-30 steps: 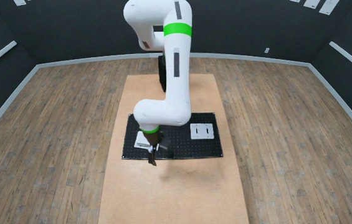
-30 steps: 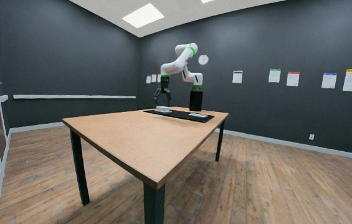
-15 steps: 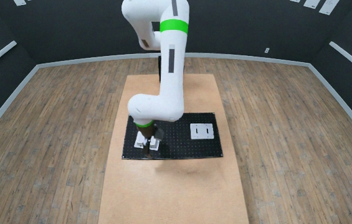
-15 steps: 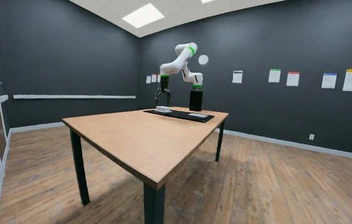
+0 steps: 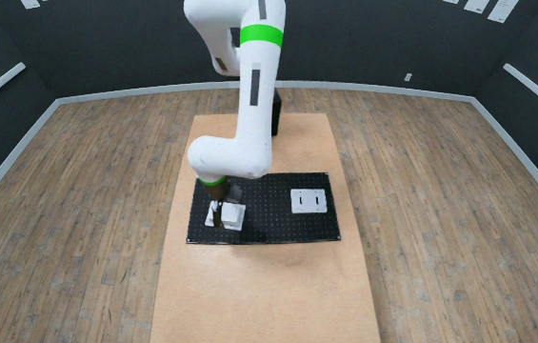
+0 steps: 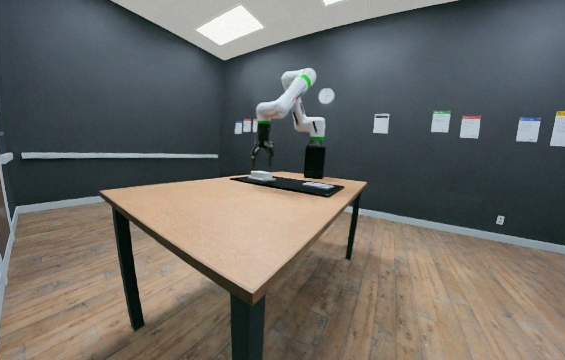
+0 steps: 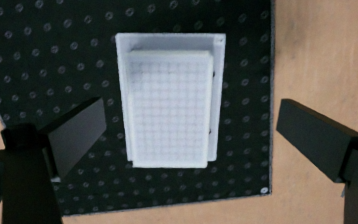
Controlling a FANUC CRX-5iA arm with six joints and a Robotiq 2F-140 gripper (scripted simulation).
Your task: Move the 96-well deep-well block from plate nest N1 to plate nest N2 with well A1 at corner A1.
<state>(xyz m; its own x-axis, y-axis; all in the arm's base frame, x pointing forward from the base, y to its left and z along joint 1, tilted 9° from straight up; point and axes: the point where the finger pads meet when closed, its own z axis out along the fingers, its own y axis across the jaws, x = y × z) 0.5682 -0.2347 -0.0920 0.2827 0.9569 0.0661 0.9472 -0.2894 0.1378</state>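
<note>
The 96-well deep-well block is 2 cm behind my hand, 1 cm to the right of it and 7 cm below it. The rest, counted from my hand: A1 label (3 cm ahead, 45 cm to the left, 9 cm below); then plate nest N2 (4 cm behind, 39 cm to the left, 10 cm below); then plate nest N1 (2 cm behind, 1 cm to the right, 10 cm below).
</note>
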